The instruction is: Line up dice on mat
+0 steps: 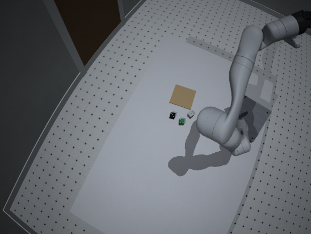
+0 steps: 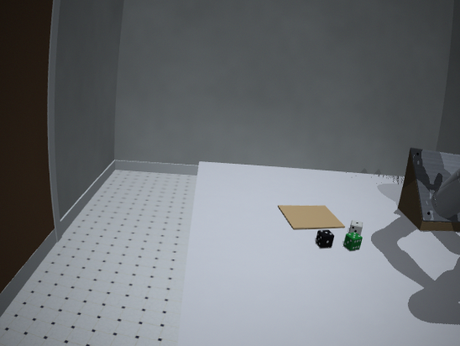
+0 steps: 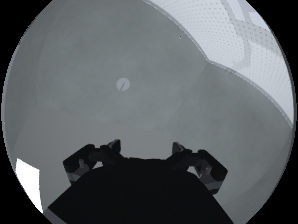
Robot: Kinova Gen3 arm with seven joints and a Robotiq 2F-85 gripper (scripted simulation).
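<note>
The black die lies 39 cm ahead of my hand, 31 cm to the left of it and 84 cm below it. Round my hand: green die (33 cm ahead, 32 cm to the left, 84 cm below); then white die (30 cm ahead, 25 cm to the left, 84 cm below); then tan mat (40 cm ahead, 16 cm to the left, 85 cm below).
</note>
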